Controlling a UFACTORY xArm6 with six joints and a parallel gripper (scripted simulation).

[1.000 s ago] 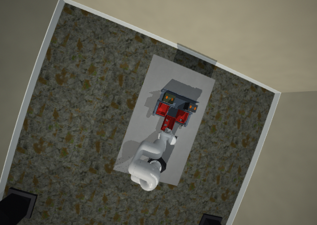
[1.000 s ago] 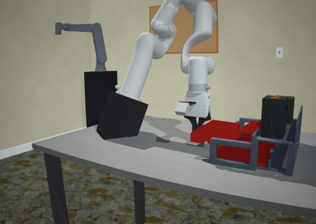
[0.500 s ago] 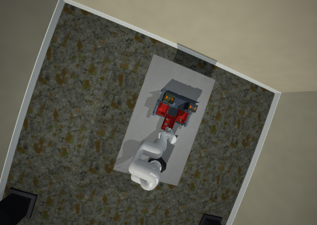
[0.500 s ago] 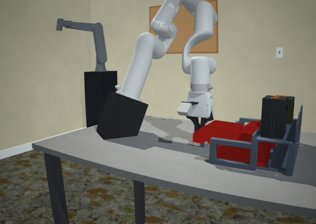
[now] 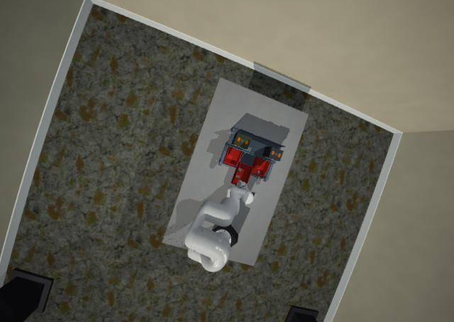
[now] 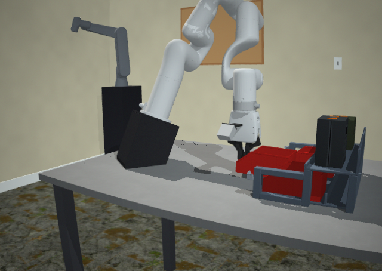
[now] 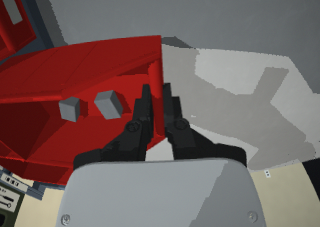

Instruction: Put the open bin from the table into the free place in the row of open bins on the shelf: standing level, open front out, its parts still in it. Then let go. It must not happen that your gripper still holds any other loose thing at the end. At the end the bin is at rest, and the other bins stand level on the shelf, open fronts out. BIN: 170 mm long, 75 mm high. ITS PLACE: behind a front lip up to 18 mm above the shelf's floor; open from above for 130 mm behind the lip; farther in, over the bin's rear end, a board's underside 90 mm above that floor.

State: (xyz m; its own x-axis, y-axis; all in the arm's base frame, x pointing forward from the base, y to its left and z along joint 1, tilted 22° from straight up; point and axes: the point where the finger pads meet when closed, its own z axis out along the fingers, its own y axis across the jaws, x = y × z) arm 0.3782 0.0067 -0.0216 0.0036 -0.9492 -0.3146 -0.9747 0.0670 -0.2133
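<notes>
Now: hand 110 mm short of the grey-blue shelf bar and 50 mm above it.
</notes>
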